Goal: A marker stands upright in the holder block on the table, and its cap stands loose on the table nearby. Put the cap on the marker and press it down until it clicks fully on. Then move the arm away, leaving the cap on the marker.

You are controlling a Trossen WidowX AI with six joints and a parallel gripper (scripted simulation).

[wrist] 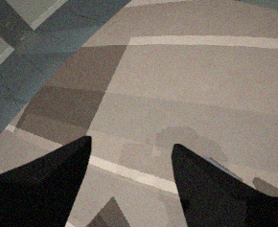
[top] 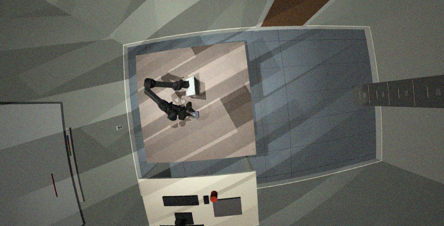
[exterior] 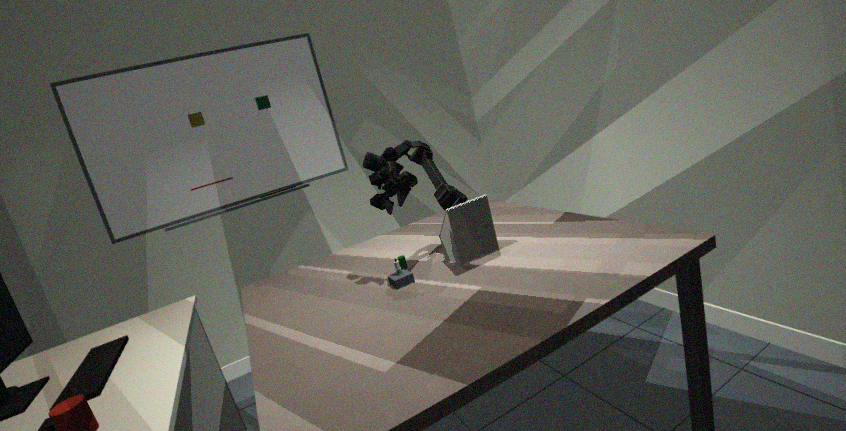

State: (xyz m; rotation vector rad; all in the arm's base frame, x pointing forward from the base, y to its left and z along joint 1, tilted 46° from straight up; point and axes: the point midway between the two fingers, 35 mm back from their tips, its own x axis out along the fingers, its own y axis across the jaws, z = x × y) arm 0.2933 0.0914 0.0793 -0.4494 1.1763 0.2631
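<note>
Now: the green marker cap 24 cm below my gripper tip, 16 cm to the right of it and 5 cm behind it.
</note>
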